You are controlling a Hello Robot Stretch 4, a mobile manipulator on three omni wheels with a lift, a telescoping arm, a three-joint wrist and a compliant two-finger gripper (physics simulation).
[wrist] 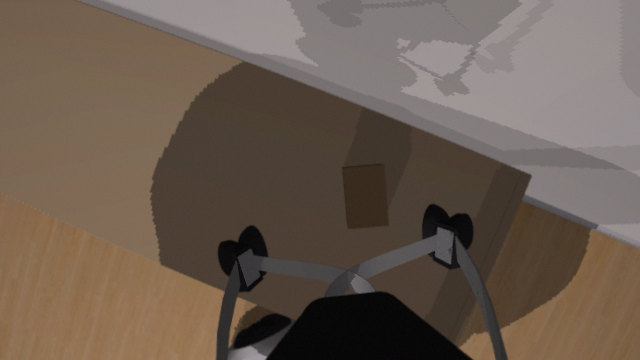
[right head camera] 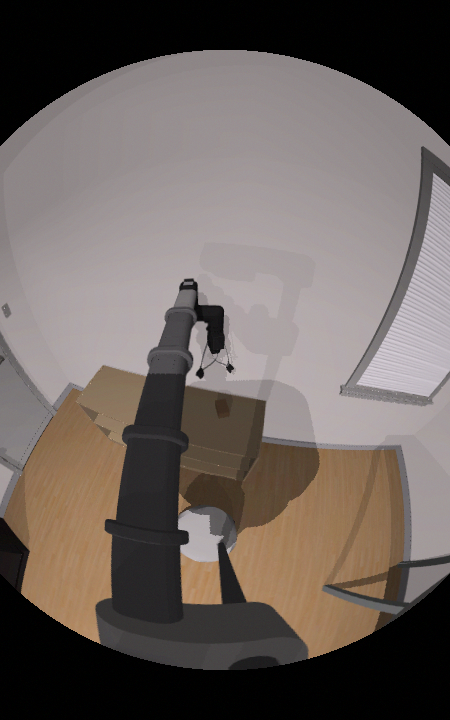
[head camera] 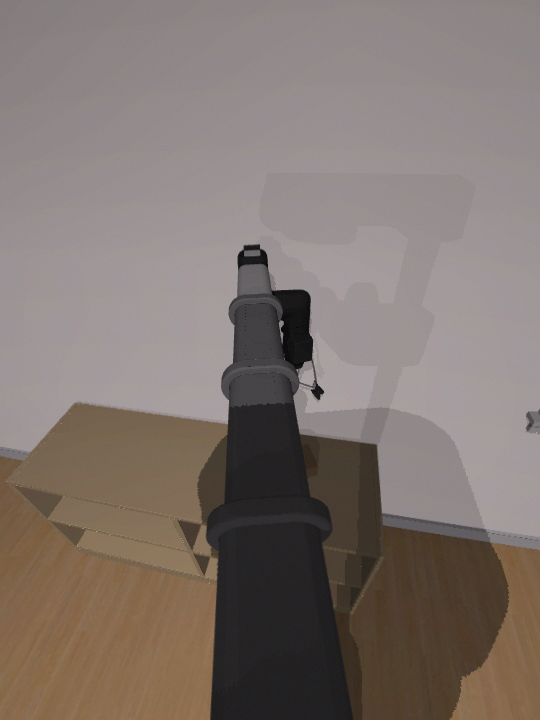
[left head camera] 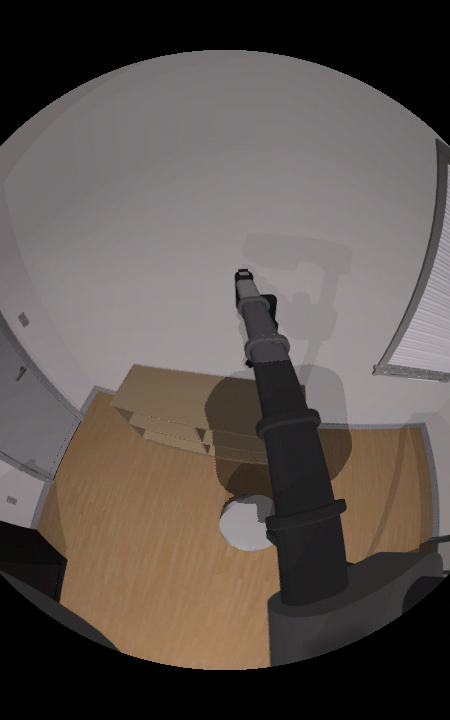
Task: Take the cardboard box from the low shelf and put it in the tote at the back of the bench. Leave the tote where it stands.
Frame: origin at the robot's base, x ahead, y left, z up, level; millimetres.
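Seen in the pictures: gripper, fingertip midpoint: (wrist: pixel 343 236) (right head camera: pixel 214 374) (head camera: pixel 294 403); robot's base, origin of the base link: (right head camera: pixel 205 532) (left head camera: pixel 250 521).
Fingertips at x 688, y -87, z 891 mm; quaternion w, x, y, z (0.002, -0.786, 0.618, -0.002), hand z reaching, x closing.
Pixels of each thing's top centre, then the offset from my fingertips to it. "spot": a spot on its surface instead. Level surfaces: height alone.
- cardboard box, middle of its top: (wrist: pixel 366 197) (head camera: pixel 304 456) (right head camera: pixel 221 405) dy -40, dx +4, dz -258 mm
- low shelf, its level: dz -308 mm
- window with a blind, surface spot: (right head camera: pixel 403 318) spot: dy -844, dx -58, dz +394 mm
The cardboard box (right head camera: pixel 221 408) (wrist: pixel 365 196), small and brown, sits on top of the low shelf (head camera: pixel 139 459) (left head camera: pixel 164 390) (right head camera: pixel 114 390) (wrist: pixel 90 125), near its right end and in shadow. In the head camera view a part of the box (head camera: pixel 309 460) shows beside the arm. My gripper (right head camera: pixel 214 370) (wrist: pixel 343 236) is open and empty, pointing down high above the shelf. In the wrist view the box lies between and beyond the two fingertips, nearer the right one. In the left head camera view the arm hides the box. The tote and the bench do not show.
A wall (head camera: pixel 145 232) stands right behind the shelf. The round white base (left head camera: pixel 246 523) (right head camera: pixel 206 533) is on the wood floor in front of the shelf. A window with a blind (right head camera: pixel 403 318) is at the right, and a dark cabinet (left head camera: pixel 31 562) at the lower left.
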